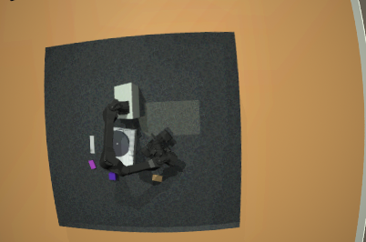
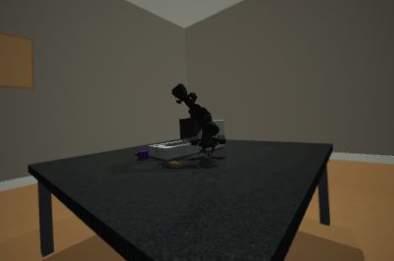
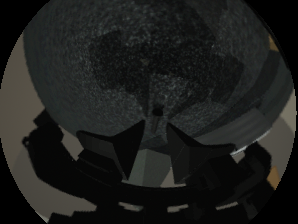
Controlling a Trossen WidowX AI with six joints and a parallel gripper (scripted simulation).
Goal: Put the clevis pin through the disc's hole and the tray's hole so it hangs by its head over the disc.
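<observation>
My gripper tip is now 10 mm past the steel clevis pin. Also, from my gripper tip: rimmed steel tray (40 mm ahead, 220 mm to the right, 30 mm above); then purple cube (220 mm ahead, 290 mm to the right, 10 mm above); then grey aluminium disc (10 mm ahead, 220 mm to the right, 50 mm above).
</observation>
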